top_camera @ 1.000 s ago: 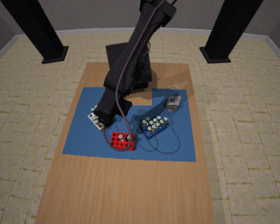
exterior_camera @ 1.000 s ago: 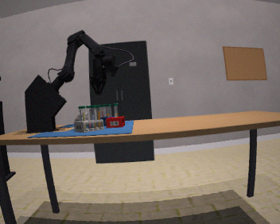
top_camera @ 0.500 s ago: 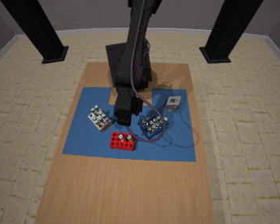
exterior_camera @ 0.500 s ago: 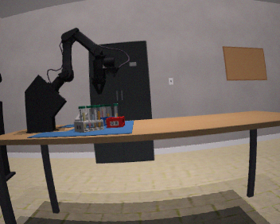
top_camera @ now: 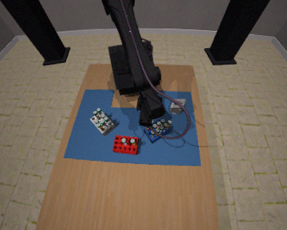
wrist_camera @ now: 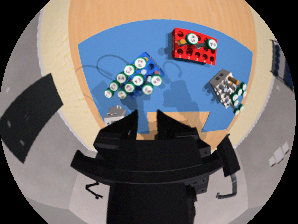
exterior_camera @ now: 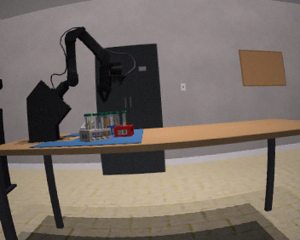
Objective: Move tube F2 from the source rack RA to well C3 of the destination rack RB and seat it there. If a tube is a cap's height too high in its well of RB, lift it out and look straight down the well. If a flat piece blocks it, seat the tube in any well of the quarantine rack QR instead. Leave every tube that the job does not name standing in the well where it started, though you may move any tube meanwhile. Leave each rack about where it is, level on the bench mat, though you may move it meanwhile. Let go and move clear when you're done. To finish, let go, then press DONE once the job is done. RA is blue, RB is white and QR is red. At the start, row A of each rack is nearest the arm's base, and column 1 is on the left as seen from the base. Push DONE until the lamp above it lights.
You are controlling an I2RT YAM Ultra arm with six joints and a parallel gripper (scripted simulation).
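Now: the white-capped tube 130 mm below my hand, 60 mm to the left of it and 10 mm ahead of it. From my hand the other things lie so: white rack RB (280 mm to the right, 170 mm below, 60 mm behind); then blue rack RA (170 mm below, 40 mm to the left, 20 mm ahead); then red rack QR (170 mm below, 150 mm to the right, 90 mm ahead).
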